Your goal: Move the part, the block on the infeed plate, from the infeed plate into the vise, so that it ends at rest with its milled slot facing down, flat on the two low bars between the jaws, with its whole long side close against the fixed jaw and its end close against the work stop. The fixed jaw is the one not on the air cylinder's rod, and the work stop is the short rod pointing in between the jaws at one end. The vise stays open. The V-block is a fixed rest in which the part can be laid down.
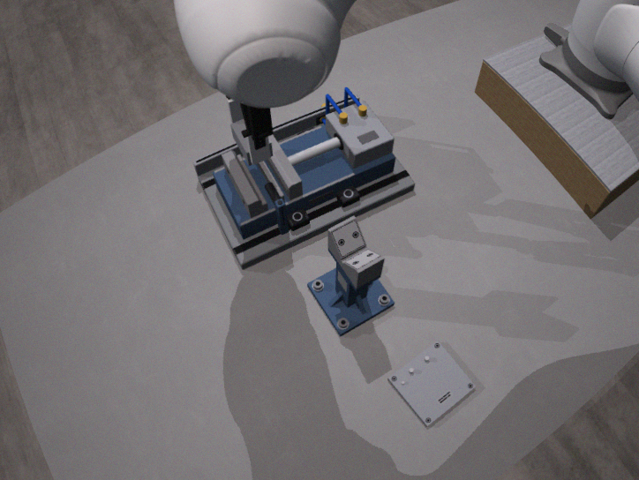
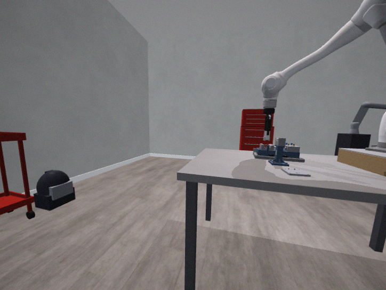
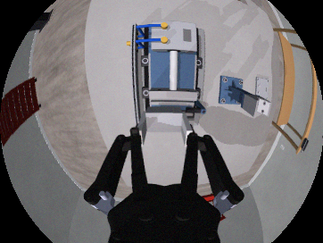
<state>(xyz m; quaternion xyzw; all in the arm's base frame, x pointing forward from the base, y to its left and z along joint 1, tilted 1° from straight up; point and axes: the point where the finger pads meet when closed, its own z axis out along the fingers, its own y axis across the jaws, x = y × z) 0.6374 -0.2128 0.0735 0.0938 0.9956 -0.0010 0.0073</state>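
My gripper is now 30 mm above the part. Round my hand: work stop: 70 mm to the left, 70 mm below, 10 mm ahead; then moving jaw: 80 mm below, 30 mm to the left, 30 mm behind; then fixed jaw: 80 mm below, 30 mm ahead, 10 mm to the left.
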